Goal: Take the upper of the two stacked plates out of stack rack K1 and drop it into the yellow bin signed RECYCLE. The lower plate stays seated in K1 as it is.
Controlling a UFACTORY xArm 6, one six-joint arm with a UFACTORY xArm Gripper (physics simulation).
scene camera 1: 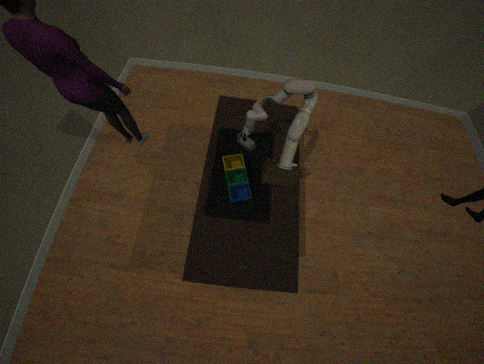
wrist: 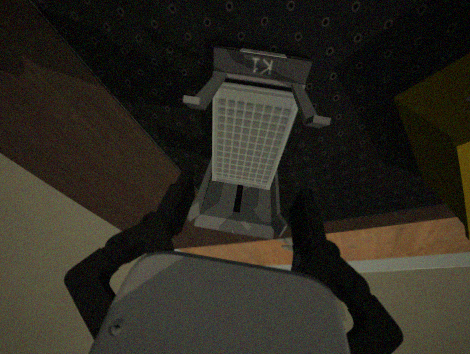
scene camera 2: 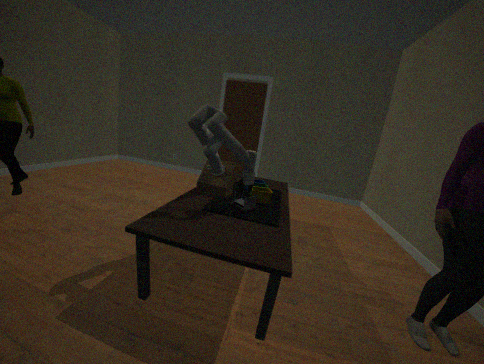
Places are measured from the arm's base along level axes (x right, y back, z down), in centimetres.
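Where they show: gripper, fingertip midpoint: (scene camera 1: 247, 137) (wrist: 244, 190) (scene camera 2: 245, 192); arm's base, origin of the base link: (scene camera 1: 284, 166) (scene camera 2: 217, 170).
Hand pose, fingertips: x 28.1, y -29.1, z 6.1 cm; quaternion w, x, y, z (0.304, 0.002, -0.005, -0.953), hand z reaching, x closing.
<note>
Things, the pixels of their top centre, and the offset from my fingertips. "pt": a spot on its surface instead. Level surfaces: height alone.
- Stack rack K1, middle of its top: (wrist: 241, 188) (scene camera 2: 245, 192) (scene camera 1: 247, 137) dy +0.0, dx +0.3, dz +0.4 cm
- pale gridded upper plate, middle of its top: (wrist: 247, 149) (scene camera 1: 246, 141) dy -0.6, dx +0.7, dz +7.1 cm
- yellow bin, middle of its top: (scene camera 1: 236, 176) (scene camera 2: 258, 184) dy -7.3, dx -35.8, dz +2.4 cm
- blue bin, surface spot: (scene camera 1: 240, 192) pt dy -3.1, dx -46.3, dz +11.8 cm
- mat, its level: dz +12.3 cm
- dark table, its level: dz +13.7 cm
Stack rack K1 (scene camera 1: 248, 147) (scene camera 2: 245, 204) (wrist: 235, 225) is grey, stands on the black mat, and shows its K1 label in the wrist view. The pale gridded upper plate (wrist: 252, 142) lies in it between the end posts. The lower plate is largely hidden beneath it. My gripper (scene camera 1: 244, 136) (scene camera 2: 246, 193) (wrist: 244, 190) is open and empty, just above the rack. In the wrist view its black fingers stand on either side of the rack's near end, apart from the plate. The yellow bin (scene camera 1: 224, 163) (scene camera 2: 262, 193) (wrist: 430, 130) stands beside the rack; its sign is not readable.
The green bin (scene camera 1: 237, 176) and blue bin (scene camera 1: 240, 192) stand in a row with the yellow bin on the mat (scene camera 1: 215, 207). My arm's brown base block (scene camera 1: 281, 176) is beside them on the dark table (scene camera 1: 240, 255). A person in purple (scene camera 1: 60, 55) stands away from the table.
</note>
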